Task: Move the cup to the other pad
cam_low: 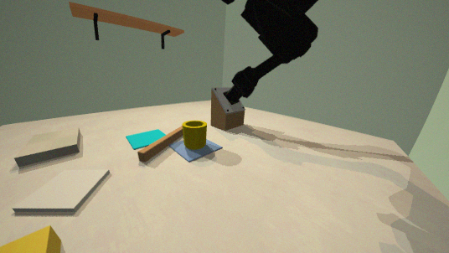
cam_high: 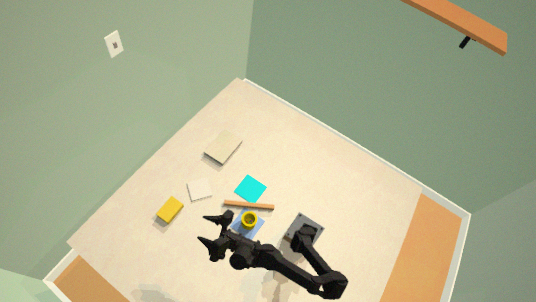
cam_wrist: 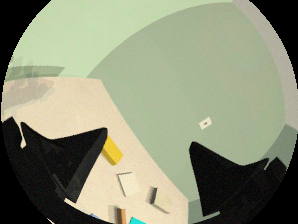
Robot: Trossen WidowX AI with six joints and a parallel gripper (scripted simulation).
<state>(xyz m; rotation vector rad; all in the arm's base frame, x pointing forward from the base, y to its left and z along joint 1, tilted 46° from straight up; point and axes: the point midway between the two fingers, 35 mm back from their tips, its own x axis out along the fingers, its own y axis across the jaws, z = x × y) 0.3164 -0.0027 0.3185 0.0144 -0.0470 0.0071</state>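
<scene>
The yellow cup lies 26 cm below my gripper tip, 19 cm to the right of it and 13 cm behind it. The rest, counted from my gripper tip: flat white plate (30 cm below, 23 cm to the right, 16 cm ahead); blue pad (31 cm below, 18 cm to the right, 12 cm behind); wooden bar (30 cm below, 27 cm to the right, 9 cm behind).
</scene>
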